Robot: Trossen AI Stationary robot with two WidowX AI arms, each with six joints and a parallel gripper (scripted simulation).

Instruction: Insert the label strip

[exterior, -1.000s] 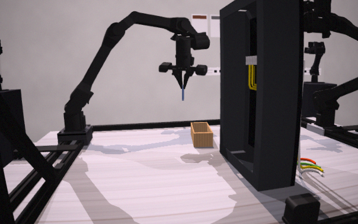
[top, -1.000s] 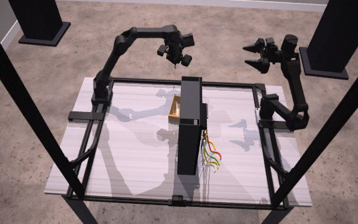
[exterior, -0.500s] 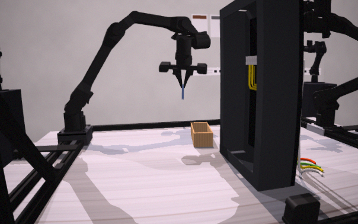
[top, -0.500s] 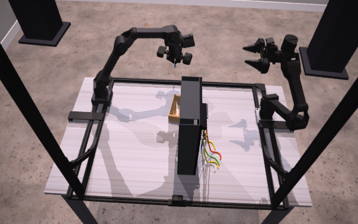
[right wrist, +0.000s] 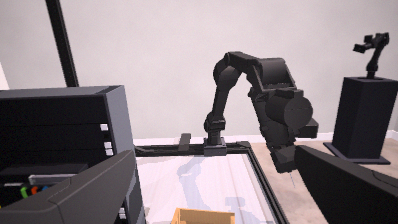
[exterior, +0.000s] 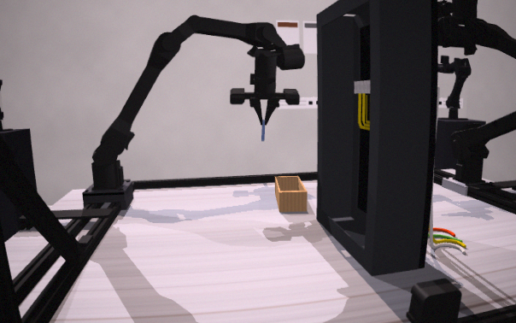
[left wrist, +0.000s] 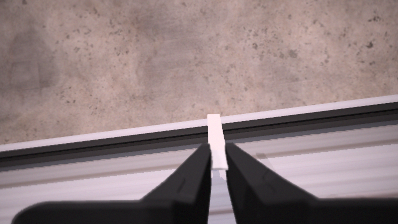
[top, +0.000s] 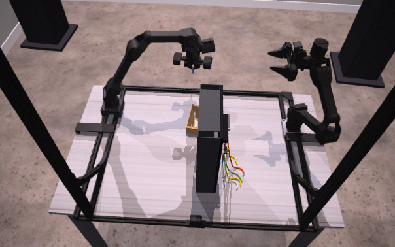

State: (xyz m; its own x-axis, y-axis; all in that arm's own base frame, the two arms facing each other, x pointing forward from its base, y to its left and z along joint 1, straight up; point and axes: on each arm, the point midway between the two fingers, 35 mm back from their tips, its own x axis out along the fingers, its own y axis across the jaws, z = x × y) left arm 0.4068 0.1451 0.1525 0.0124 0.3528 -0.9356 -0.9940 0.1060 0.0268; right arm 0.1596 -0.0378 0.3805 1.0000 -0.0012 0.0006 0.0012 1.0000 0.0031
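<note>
My left gripper is now 5 cm above the pale blue label strip and 2 cm short of it. The rest, counted from my left hand: black frame rail (46 cm behind, 20 cm above, 12 cm to the right); box (20 cm behind, 19 cm below, 4 cm to the right).
</note>
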